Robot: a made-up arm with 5 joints. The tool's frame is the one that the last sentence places. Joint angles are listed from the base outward.
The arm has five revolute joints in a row. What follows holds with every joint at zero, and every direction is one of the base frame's.
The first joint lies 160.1 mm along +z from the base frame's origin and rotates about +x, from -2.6 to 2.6 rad.
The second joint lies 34.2 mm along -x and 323 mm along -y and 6.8 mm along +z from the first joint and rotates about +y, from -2.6 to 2.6 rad.
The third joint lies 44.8 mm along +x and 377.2 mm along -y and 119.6 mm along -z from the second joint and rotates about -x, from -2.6 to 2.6 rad.
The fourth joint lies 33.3 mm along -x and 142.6 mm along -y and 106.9 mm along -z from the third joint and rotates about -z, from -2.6 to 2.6 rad.
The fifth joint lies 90.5 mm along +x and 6.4 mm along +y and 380 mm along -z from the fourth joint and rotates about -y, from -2.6 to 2.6 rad.
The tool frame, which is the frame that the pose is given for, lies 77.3 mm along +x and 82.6 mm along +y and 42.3 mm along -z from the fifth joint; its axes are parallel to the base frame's.
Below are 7 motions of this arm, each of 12 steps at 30 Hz.
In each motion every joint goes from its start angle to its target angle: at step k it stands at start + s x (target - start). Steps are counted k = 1, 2, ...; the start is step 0. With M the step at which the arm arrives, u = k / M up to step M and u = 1 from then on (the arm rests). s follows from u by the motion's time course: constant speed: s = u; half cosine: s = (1 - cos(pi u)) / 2; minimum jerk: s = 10 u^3 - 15 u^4 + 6 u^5.
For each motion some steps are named. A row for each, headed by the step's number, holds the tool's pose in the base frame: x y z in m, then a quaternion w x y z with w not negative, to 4 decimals.
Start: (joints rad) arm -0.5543 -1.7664 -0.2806 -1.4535 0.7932
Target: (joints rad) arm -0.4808 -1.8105 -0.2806 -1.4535 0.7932
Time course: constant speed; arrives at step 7
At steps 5, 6, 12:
5: 0.5159 -0.4303 0.4829 0.0523 -0.2459 -0.5586 0.7904
6: 0.5154 -0.4321 0.4814 0.0509 -0.2469 -0.5633 0.7868
12: 0.5150 -0.4338 0.4799 0.0494 -0.2480 -0.5679 0.7833

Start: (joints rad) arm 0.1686 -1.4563 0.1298 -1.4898 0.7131
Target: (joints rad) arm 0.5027 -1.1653 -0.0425 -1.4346 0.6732
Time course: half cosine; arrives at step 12
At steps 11, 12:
11: 0.4878 -0.4300 -0.3821 0.4672 -0.0332 -0.7470 0.4719
12: 0.4863 -0.4245 -0.3859 0.4677 -0.0291 -0.7480 0.4701

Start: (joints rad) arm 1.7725 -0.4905 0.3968 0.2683 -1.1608
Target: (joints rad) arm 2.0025 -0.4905 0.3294 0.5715 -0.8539
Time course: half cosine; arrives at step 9
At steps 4, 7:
4: 0.3750 0.7496 -0.6537 0.5560 0.7558 0.3450 0.0237
7: 0.3892 0.8283 -0.5768 0.4832 0.8080 0.3339 -0.0465

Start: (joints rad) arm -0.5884 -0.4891 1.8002 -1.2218 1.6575
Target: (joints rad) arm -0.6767 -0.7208 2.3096 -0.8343 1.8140
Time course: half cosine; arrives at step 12
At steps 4, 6, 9, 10, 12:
4: -0.0559 -0.8796 0.7901 0.4506 -0.5800 -0.0431 0.6773
6: -0.0726 -0.8213 0.8329 0.3818 -0.6438 -0.0471 0.6614
9: -0.1030 -0.7323 0.8771 0.2752 -0.7207 -0.0429 0.6348
10: -0.1107 -0.7116 0.8842 0.2502 -0.7357 -0.0402 0.6281
12: -0.1173 -0.6941 0.8892 0.2289 -0.7477 -0.0374 0.6223

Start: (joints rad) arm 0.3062 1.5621 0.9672 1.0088 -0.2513
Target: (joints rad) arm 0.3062 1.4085 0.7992 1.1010 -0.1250
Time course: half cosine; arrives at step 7
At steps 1, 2, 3, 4, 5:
1: -0.2790 -1.1686 -0.3838 0.7388 -0.4750 0.4775 -0.0234
2: -0.2857 -1.1649 -0.3879 0.7463 -0.4699 0.4699 -0.0382
3: -0.2952 -1.1590 -0.3942 0.7565 -0.4625 0.4585 -0.0596
4: -0.3052 -1.1517 -0.4017 0.7669 -0.4542 0.4455 -0.0833
5: -0.3139 -1.1446 -0.4090 0.7755 -0.4468 0.4336 -0.1047

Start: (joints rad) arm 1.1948 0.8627 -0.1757 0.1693 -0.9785
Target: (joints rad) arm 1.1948 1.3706 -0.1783 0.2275 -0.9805
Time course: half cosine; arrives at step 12
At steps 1, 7, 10, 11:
1: -0.4886 0.2535 -0.6605 0.4373 0.4086 0.7040 0.3823
7: -0.6330 0.1011 -0.6036 0.3352 0.3215 0.7887 0.4026
10: -0.6845 0.0118 -0.5700 0.2826 0.2737 0.8234 0.4090
11: -0.6916 -0.0035 -0.5643 0.2738 0.2655 0.8286 0.4098

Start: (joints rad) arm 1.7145 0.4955 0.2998 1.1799 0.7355
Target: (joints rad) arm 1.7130 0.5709 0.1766 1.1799 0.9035
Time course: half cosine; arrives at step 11
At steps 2, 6, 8, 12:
2: -0.1277 0.6496 -0.8506 0.8448 0.3348 0.1657 -0.3832
6: -0.1556 0.6551 -0.8234 0.8486 0.3330 0.1578 -0.3795
8: -0.1703 0.6569 -0.8090 0.8506 0.3319 0.1539 -0.3777
12: -0.1802 0.6576 -0.7992 0.8519 0.3311 0.1513 -0.3766

